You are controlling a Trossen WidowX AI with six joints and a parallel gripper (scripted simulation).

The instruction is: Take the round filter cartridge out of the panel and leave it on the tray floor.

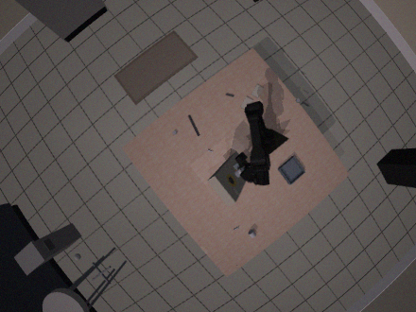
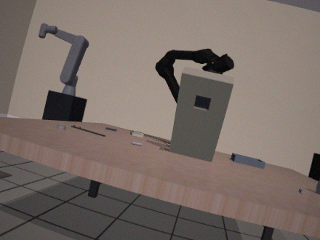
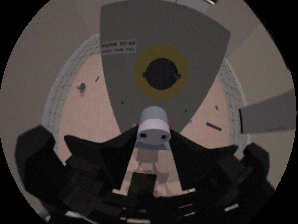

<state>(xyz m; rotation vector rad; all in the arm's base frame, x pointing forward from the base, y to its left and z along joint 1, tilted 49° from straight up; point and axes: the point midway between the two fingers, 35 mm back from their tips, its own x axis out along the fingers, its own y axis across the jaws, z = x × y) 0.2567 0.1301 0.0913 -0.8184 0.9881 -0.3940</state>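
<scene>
My gripper tip is now 35 cm past the blue-grey tray, 26 cm to the right of it and 21 cm above it. Also, from my gripper tip: grey service panel 4 cm ahead, 6 cm below; then round filter cartridge right at my gripper tip.
</scene>
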